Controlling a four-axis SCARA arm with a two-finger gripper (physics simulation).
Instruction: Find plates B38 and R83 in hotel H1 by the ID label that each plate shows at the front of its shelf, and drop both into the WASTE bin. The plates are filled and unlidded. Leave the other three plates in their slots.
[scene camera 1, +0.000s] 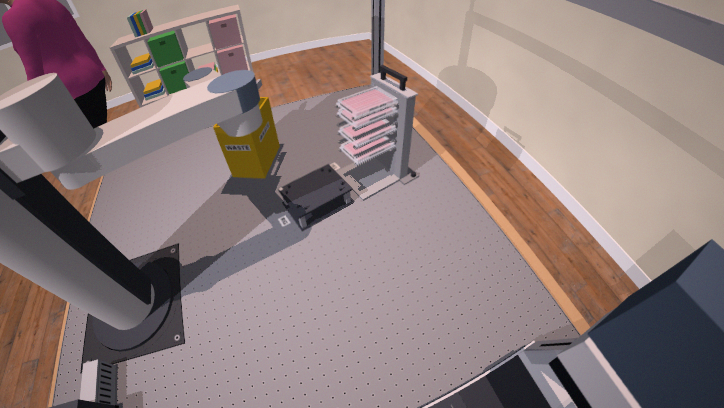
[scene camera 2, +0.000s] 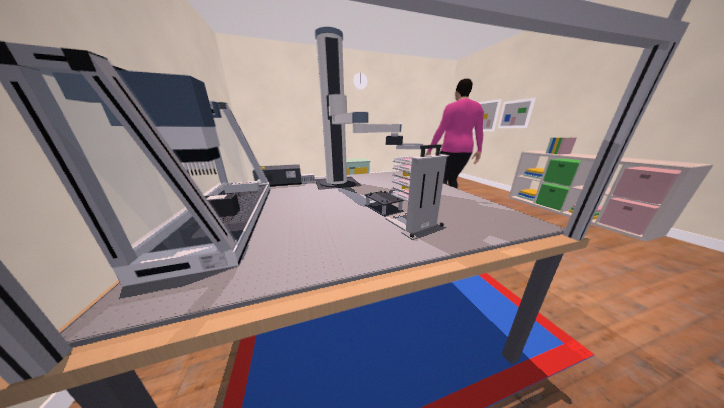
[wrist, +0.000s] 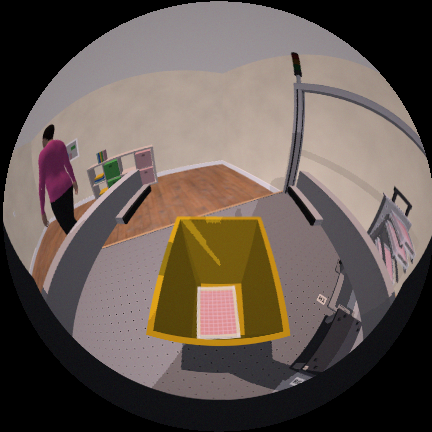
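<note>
The yellow WASTE bin (scene camera 1: 245, 162) (wrist: 272, 300) stands on the table. In the wrist view one pink-filled, unlidded plate (wrist: 218, 312) lies at its bottom; its ID label cannot be read. My gripper (wrist: 218, 175) is open and empty above the bin, with its two fingers wide apart at left and right. Hotel H1 (scene camera 1: 405, 136) (scene camera 2: 425, 195) (wrist: 381, 212) holds several pink-filled plates (scene camera 1: 367, 101) (scene camera 2: 401, 174) (wrist: 397, 232) on its shelves, to the right of the bin in scene camera 1. Their ID labels cannot be read in these views.
A dark low stand (scene camera 1: 319, 190) (scene camera 2: 384, 197) (wrist: 327, 340) is between the bin and the hotel's base. A framed machine with a blue head (scene camera 1: 673, 304) (scene camera 2: 162, 101) stands at the table's other side. A person (scene camera 1: 55, 45) (scene camera 2: 462, 121) (wrist: 56, 170) is beyond the table.
</note>
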